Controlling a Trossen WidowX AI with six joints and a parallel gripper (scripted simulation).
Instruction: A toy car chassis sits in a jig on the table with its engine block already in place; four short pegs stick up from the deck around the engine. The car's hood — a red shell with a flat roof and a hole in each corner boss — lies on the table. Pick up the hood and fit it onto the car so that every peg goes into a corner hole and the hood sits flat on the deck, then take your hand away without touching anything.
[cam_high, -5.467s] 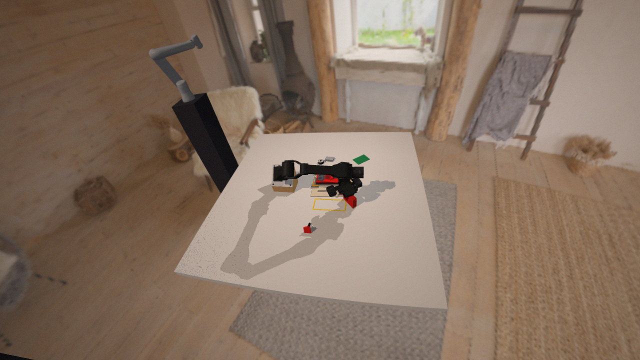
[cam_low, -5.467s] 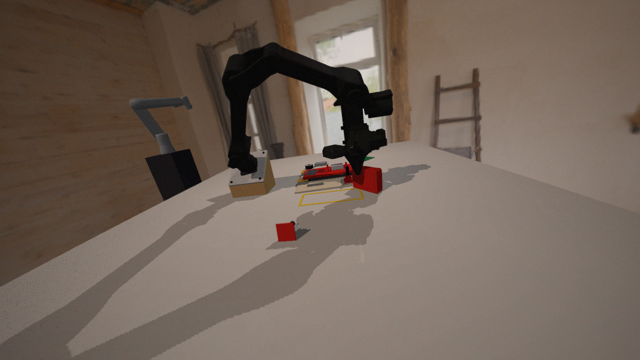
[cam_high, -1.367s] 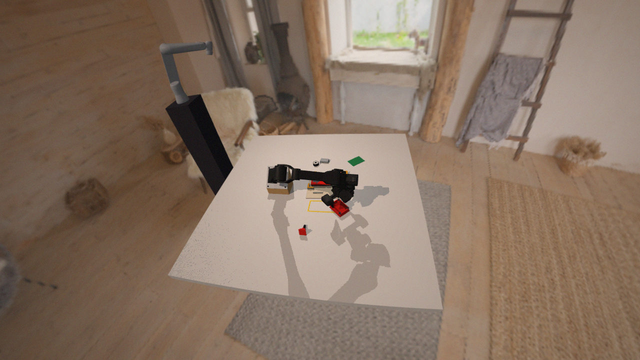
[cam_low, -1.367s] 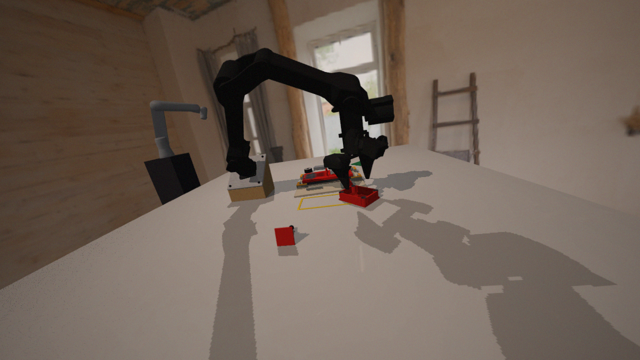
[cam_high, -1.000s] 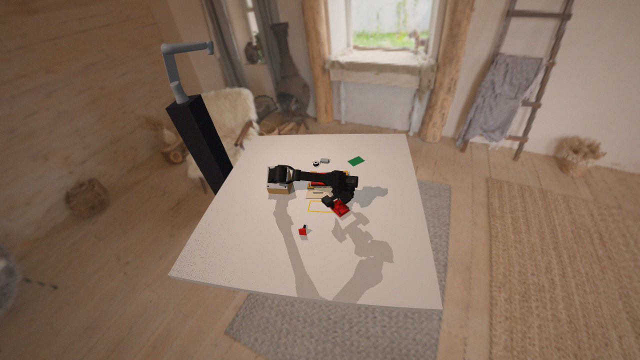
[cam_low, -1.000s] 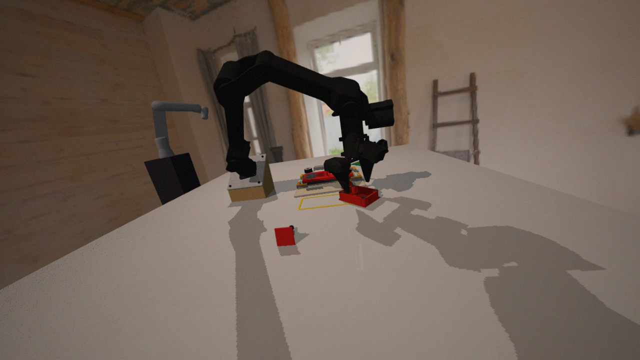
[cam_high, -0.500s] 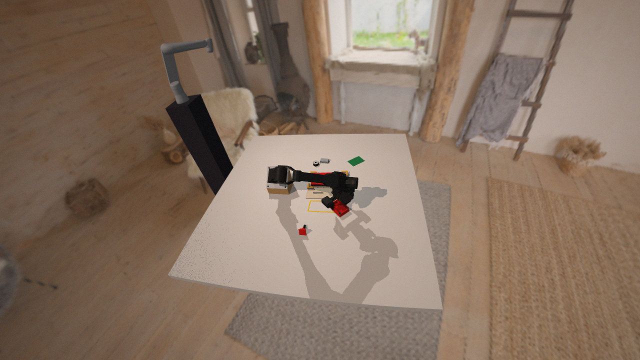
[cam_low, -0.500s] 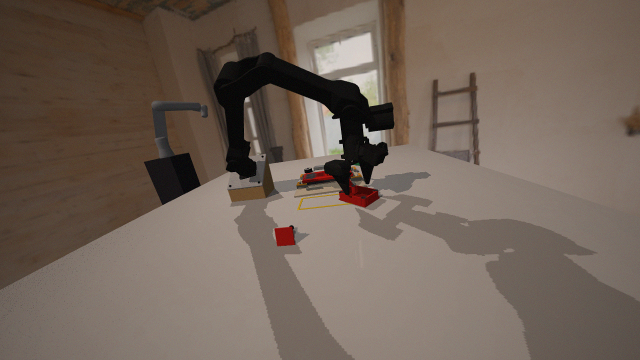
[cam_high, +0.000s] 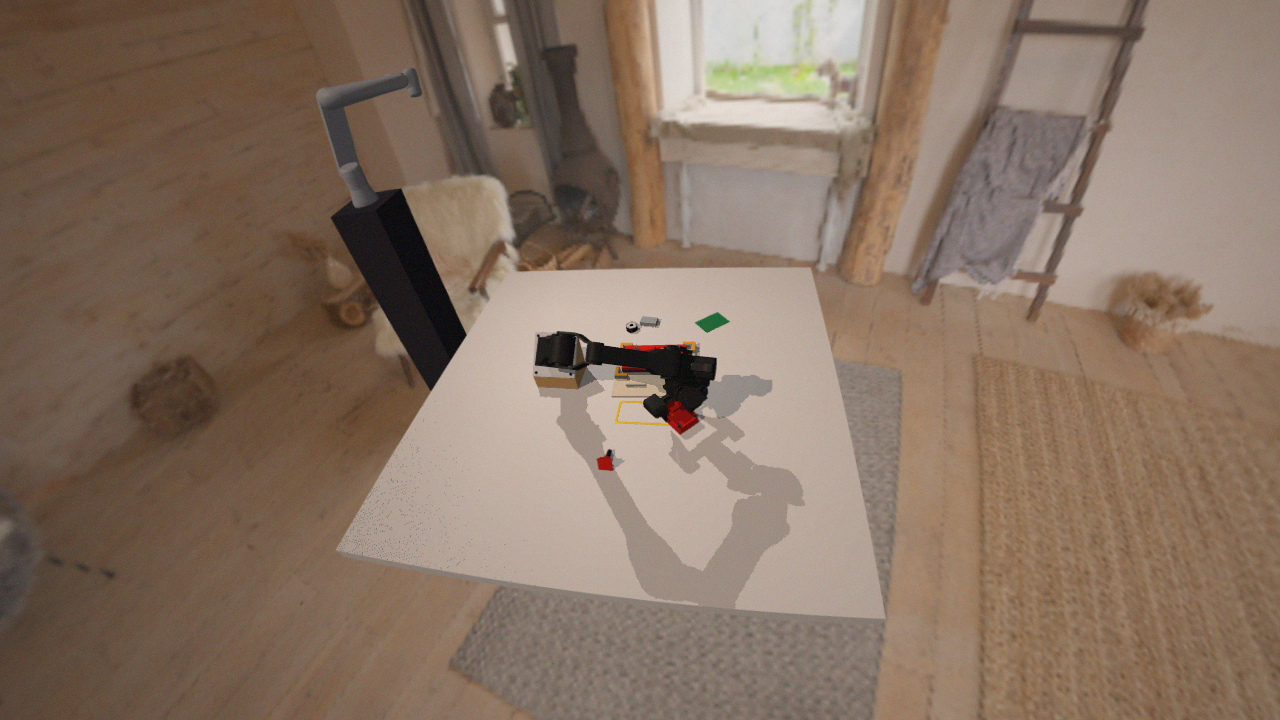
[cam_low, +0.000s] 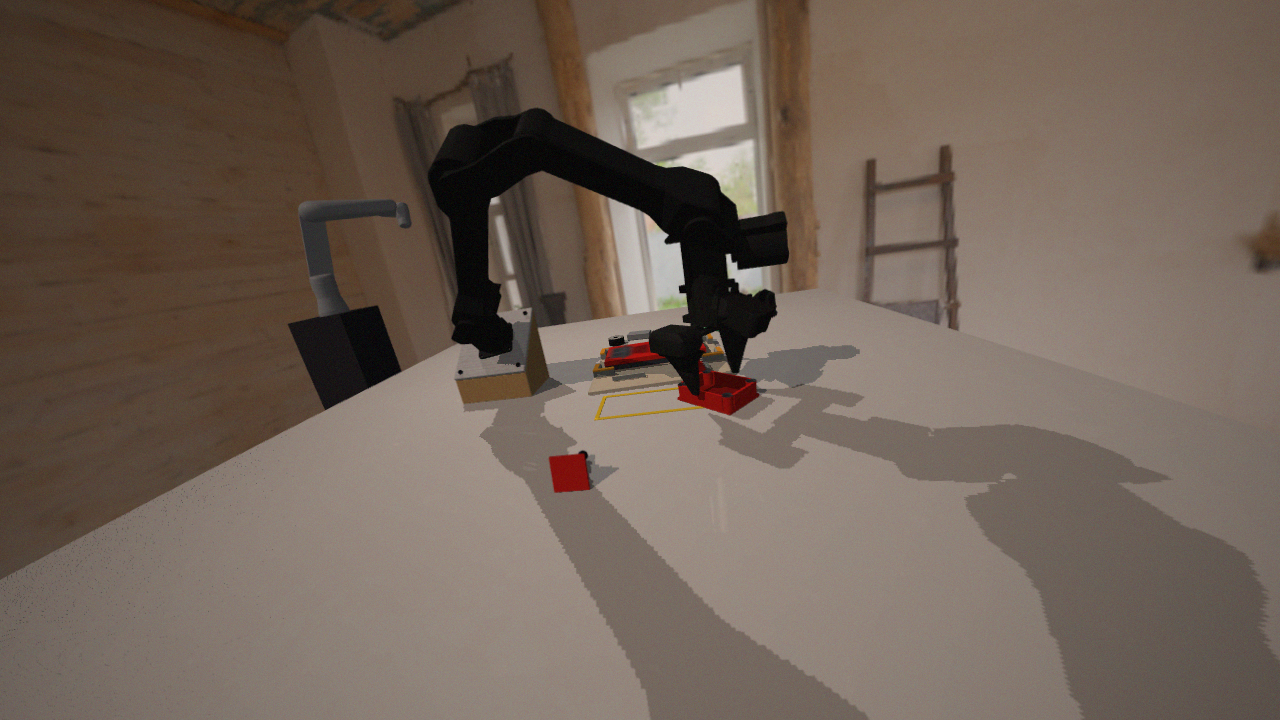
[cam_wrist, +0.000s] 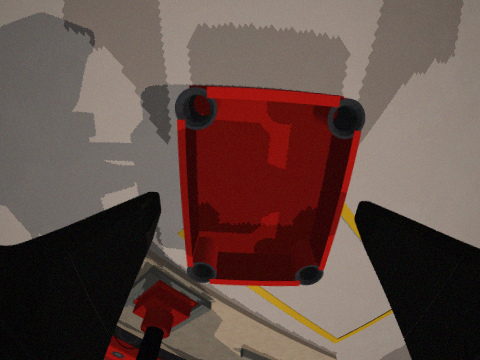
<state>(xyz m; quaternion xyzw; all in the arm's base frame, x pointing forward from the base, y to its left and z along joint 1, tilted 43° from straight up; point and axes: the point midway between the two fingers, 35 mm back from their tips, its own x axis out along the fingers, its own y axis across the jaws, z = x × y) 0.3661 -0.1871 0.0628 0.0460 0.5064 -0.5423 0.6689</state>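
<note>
Now: gripper tip 10 mm above the red hood. Round my gripper tip: jig: 70 mm behind, 210 mm to the left, 10 mm below; green patch: 120 mm ahead, 430 mm to the left, 20 mm below.
</note>
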